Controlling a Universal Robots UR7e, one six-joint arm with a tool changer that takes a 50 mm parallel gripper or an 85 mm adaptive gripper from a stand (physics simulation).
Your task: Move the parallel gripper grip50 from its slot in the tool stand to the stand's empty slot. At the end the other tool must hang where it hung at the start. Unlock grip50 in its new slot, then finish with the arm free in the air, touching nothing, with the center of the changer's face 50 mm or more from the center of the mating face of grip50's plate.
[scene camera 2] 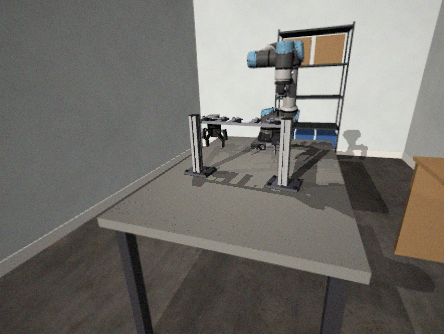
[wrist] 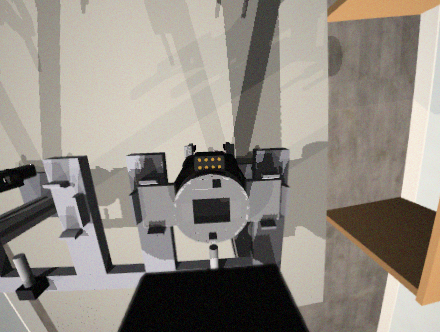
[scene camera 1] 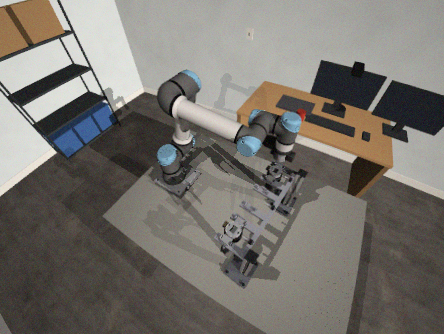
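Observation:
Parallel gripper grip50 (wrist: 211,201) visible. Tool stand (wrist: 65,190) visible.

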